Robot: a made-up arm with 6 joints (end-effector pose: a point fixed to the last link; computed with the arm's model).
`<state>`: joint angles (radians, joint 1 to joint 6).
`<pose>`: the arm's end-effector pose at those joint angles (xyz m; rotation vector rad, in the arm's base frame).
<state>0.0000 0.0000 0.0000 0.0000 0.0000 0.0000</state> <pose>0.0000 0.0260 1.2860 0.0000 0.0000 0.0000</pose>
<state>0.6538 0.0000 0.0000 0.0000 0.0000 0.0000</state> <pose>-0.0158 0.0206 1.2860 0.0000 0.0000 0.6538</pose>
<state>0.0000 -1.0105 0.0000 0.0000 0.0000 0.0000</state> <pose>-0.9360 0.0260 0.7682 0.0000 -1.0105 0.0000</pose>
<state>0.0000 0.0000 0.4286 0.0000 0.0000 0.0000</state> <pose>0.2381 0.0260 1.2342 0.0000 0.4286 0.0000</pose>
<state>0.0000 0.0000 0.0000 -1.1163 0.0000 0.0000</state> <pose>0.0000 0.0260 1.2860 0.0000 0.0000 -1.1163</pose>
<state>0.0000 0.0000 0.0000 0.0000 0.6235 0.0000</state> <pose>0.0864 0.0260 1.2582 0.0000 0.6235 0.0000</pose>
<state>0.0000 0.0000 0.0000 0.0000 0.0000 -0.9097</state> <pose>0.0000 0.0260 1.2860 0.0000 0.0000 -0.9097</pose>
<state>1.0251 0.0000 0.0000 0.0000 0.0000 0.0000</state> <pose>-0.0222 0.0135 1.2860 0.0000 0.0000 1.0251</pose>
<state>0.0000 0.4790 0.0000 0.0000 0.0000 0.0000</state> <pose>0.5093 0.0260 1.1616 0.0000 0.4790 0.0000</pose>
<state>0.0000 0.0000 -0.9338 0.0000 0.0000 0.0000</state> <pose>-0.4606 0.0260 1.0538 0.0000 -0.9338 0.0000</pose>
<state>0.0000 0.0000 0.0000 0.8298 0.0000 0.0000</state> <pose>0.0000 0.0260 1.2860 0.0000 0.0000 0.8298</pose>
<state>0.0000 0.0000 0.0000 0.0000 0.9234 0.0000</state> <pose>0.1181 0.0260 1.2273 0.0000 0.9234 0.0000</pose>
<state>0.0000 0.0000 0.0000 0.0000 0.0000 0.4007</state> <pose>0.0000 0.0260 1.2860 0.0000 0.0000 0.4007</pose>
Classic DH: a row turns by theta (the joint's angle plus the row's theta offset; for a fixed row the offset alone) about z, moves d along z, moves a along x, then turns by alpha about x. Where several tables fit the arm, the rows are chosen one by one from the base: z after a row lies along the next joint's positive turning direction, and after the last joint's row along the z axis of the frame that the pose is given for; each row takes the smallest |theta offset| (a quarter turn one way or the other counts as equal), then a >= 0, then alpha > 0; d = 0 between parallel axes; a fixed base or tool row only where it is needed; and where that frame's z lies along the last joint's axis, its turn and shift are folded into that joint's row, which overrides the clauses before.
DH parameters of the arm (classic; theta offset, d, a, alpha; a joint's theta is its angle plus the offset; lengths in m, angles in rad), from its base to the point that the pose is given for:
joint 1: 0 0.181 0 -1.5708
joint 2: -1.5708 0 0.532 0
joint 3: 1.5708 0.026 0 1.5708
joint 4: 0 0.425 0 -1.5708
joint 5: 0 0 0 1.5708
joint 6: 0 0.148 0 0

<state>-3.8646 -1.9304 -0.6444 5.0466 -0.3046 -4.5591</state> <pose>0.5472 -0.5734 -0.4917 2.1930 -1.6562 0.6012</pose>
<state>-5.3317 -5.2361 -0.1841 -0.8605 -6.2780 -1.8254</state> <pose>0.4996 0.7447 0.8192 -0.9496 -0.2361 -1.6146</pose>
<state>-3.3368 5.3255 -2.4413 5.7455 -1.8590 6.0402</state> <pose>0.1965 -0.1394 0.1478 1.4678 0.6148 -2.7005</pose>
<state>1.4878 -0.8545 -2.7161 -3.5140 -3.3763 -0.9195</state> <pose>-0.0595 -0.2511 0.2881 0.2246 0.1670 -2.2078</pose>
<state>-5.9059 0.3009 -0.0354 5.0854 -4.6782 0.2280</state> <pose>0.3385 0.0140 1.0802 0.6942 1.5973 -0.6393</pose>
